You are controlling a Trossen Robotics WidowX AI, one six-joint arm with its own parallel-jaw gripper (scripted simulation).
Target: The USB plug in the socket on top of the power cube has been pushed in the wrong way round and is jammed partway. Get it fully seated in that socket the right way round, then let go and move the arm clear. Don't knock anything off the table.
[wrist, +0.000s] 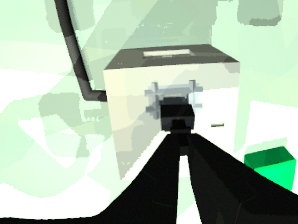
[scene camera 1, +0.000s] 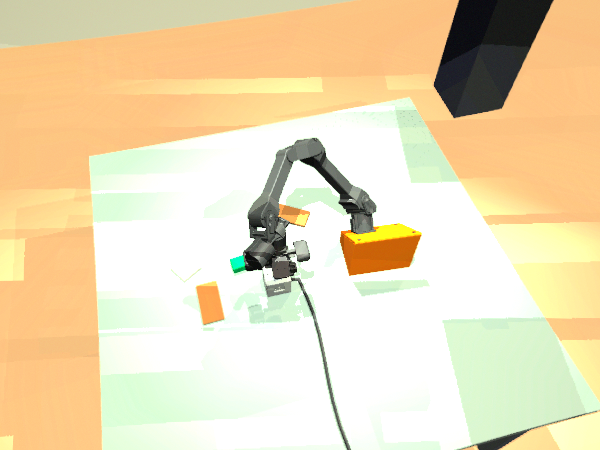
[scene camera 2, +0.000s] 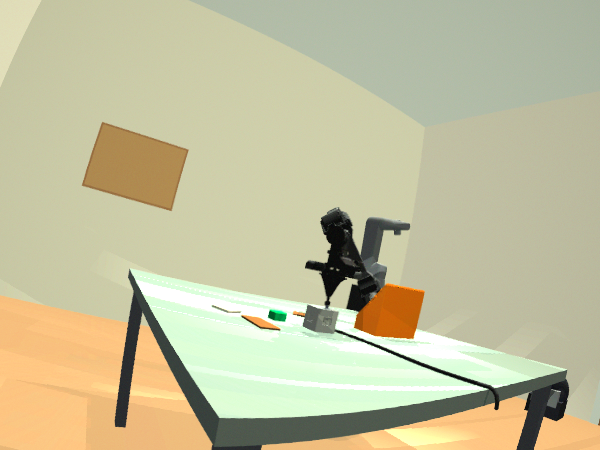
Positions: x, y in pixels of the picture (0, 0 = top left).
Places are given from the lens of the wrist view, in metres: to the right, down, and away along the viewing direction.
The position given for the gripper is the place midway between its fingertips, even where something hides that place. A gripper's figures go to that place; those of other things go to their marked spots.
gripper (wrist: 181, 142): 0.01, 0.01, 0.10
black USB plug (wrist: 177, 117): 0.01, 0.00, 0.11
green block (wrist: 269, 162): 0.12, 0.05, 0.21
The marked spots on the black USB plug and the green block are 0.16 m apart.
